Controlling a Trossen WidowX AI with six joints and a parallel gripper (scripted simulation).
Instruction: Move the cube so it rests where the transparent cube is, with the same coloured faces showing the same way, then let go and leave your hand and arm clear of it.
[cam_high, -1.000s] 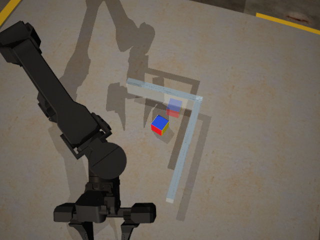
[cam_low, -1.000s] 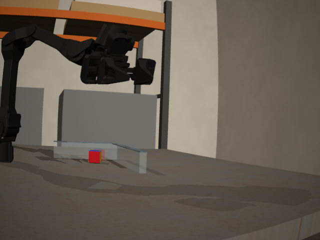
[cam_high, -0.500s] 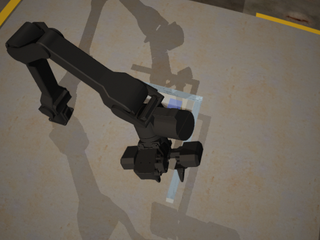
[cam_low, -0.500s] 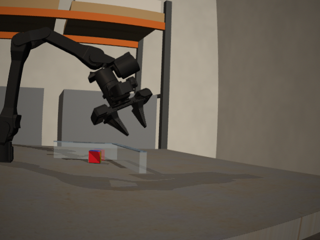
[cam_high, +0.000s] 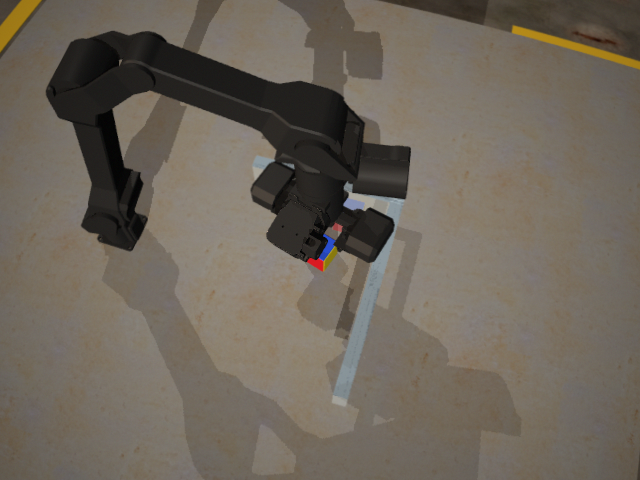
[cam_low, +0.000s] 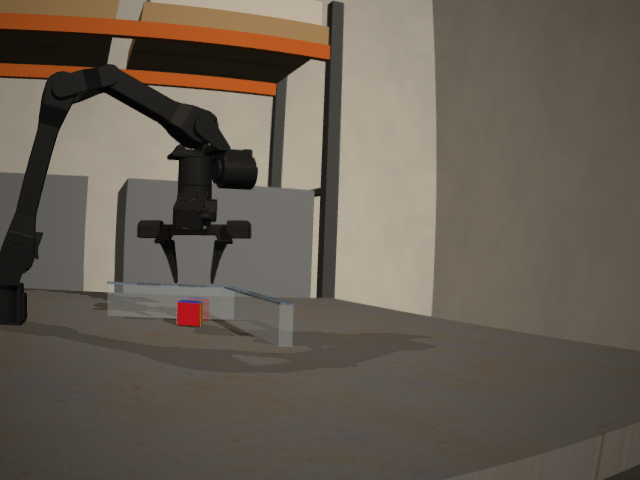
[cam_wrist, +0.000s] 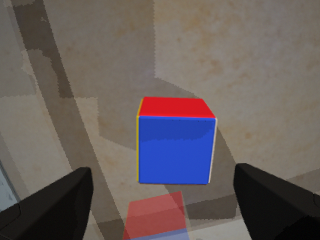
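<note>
Now: the transparent cube 20 mm ahead of my hand, 80 mm to the left of it and 80 mm below it.
</note>
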